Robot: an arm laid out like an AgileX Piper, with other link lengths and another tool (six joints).
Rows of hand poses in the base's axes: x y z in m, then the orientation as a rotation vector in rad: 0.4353 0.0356 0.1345 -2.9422 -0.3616 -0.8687; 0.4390 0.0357 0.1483 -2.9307 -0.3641 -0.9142; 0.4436 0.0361 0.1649 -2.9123 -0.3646 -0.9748; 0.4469 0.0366 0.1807 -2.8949 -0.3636 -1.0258; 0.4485 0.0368 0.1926 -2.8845 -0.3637 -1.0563; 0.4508 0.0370 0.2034 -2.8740 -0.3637 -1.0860; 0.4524 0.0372 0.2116 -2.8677 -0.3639 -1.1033; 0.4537 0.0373 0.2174 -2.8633 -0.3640 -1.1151; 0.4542 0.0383 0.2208 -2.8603 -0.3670 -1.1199; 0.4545 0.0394 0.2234 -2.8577 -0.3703 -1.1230; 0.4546 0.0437 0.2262 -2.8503 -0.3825 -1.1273
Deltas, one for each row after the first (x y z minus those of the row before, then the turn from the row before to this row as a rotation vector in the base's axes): 0.0037 0.0001 0.0138 0.0009 -0.0304 0.0009; 0.0046 0.0004 0.0166 0.0037 -0.0408 0.0004; 0.0033 0.0005 0.0158 0.0043 -0.0346 -0.0001; 0.0016 0.0002 0.0119 0.0019 -0.0207 0.0002; 0.0023 0.0002 0.0108 0.0020 -0.0203 0.0002; 0.0016 0.0002 0.0082 0.0011 -0.0118 0.0002; 0.0013 0.0001 0.0058 0.0008 -0.0081 0.0002; 0.0005 0.0010 0.0034 0.0003 -0.0035 0.0022; 0.0003 0.0011 0.0026 0.0003 -0.0024 0.0024; 0.0001 0.0043 0.0028 0.0010 -0.0041 0.0092
